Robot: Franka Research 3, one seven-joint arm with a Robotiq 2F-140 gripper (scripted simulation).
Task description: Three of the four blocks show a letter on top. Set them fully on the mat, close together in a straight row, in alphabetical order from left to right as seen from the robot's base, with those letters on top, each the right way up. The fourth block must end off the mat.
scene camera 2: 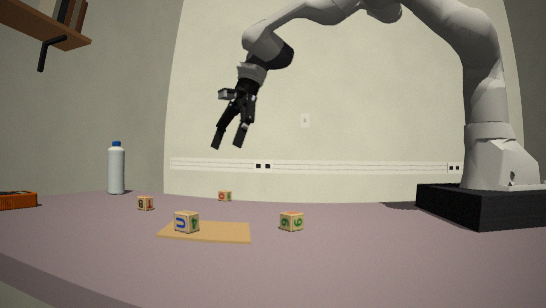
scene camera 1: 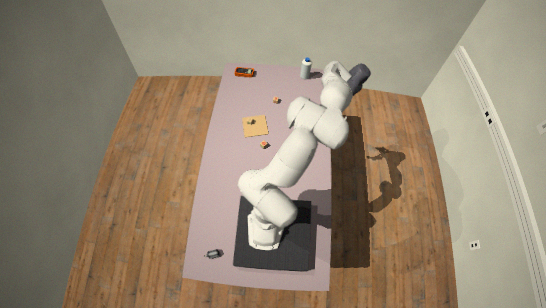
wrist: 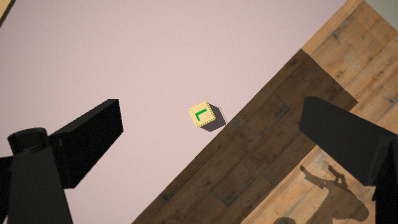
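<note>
A tan mat (scene camera 2: pixel 209 231) and a white bottle (scene camera 2: pixel 115 155) are visible; in the wrist view the bottle is out of frame. My gripper appears at (scene camera 2: pixel 224 147) and, in the wrist view, at (wrist: pixel 211 114).
</note>
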